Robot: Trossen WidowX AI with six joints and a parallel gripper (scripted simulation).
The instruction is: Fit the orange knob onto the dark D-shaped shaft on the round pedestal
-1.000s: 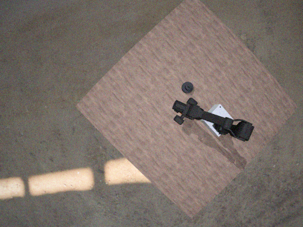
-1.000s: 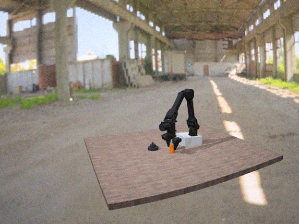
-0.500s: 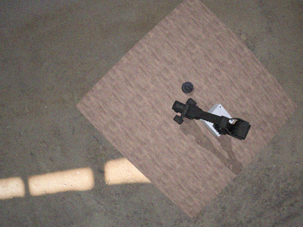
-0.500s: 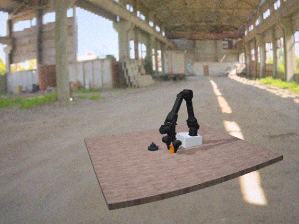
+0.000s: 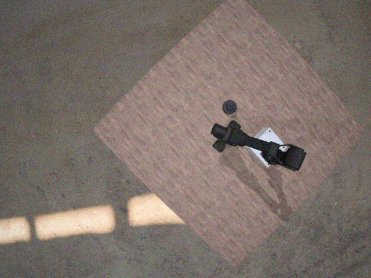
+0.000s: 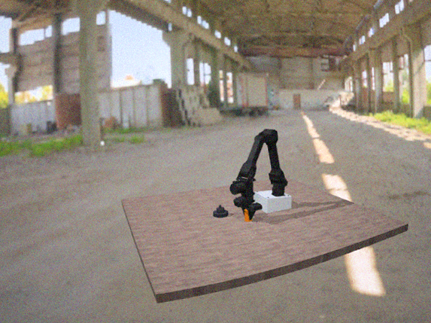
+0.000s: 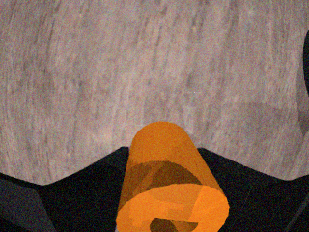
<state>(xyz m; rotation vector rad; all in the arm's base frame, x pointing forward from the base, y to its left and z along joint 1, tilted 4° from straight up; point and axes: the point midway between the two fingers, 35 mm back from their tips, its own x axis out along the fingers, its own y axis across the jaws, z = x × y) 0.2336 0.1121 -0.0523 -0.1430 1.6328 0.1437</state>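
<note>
My gripper tip is 15 cm to the left of the dark round pedestal, 11 cm short of it and 2 cm below it. Also, from my gripper tip: orange knob: 2 cm above.
</note>
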